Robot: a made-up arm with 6 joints. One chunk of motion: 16 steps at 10 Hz.
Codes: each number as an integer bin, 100 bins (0 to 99) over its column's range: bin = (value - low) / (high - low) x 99, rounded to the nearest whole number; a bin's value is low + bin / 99 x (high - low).
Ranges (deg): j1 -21..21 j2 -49..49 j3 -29..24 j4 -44..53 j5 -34..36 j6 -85..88
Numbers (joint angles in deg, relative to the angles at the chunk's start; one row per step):
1: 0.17 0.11 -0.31 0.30 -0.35 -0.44
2: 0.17 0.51 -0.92 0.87 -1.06 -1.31
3: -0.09 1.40 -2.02 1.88 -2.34 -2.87
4: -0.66 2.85 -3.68 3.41 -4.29 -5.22
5: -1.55 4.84 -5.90 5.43 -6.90 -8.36
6: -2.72 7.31 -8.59 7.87 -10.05 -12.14
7: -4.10 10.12 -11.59 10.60 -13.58 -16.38
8: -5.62 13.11 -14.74 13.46 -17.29 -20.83
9: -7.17 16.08 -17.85 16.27 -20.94 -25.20
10: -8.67 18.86 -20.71 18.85 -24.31 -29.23
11: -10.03 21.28 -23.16 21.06 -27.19 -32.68
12: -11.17 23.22 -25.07 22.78 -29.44 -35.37
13: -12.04 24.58 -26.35 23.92 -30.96 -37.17
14: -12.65 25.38 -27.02 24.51 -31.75 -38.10
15: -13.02 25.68 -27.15 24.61 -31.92 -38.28
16: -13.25 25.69 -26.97 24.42 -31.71 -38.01
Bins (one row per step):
1: 50 50 54 45 48 48
2: 50 50 52 46 47 48
3: 49 51 50 47 45 47
4: 48 52 47 48 42 46
5: 46 54 43 50 38 44
6: 43 57 38 53 34 42
7: 40 60 33 56 29 39
8: 36 63 27 59 24 37
9: 33 66 21 62 18 34
10: 29 69 15 64 14 32
11: 26 71 11 66 10 30
12: 23 73 7 68 6 28
13: 21 74 5 69 4 27
14: 20 75 4 70 3 27
15: 19 75 3 70 3 27
16: 18 75 4 70 3 27

